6 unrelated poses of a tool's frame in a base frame.
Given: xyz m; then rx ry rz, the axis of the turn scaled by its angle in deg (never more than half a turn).
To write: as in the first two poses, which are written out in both.
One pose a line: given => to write
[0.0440 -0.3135 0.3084 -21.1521 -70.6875 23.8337] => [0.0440 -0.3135 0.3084 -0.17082 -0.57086 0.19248 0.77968]
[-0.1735 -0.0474 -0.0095 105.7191 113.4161 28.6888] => [-0.1735 -0.0474 -0.0095 0.65779 0.70568 0.17850 0.19355]
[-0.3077 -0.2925 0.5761 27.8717 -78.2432 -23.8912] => [-0.3077 -0.2925 0.5761 0.22081 -0.61988 -0.18928 0.72881]
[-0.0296 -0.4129 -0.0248 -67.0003 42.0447 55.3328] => [-0.0296 -0.4129 -0.0248 -0.51795 0.32503 0.42775 0.66567]
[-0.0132 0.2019 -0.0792 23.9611 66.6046 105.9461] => [-0.0132 0.2019 -0.0792 0.16860 0.46866 0.74548 0.44294]
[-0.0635 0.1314 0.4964 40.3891 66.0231 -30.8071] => [-0.0635 0.1314 0.4964 0.32223 0.52674 -0.24578 0.74720]
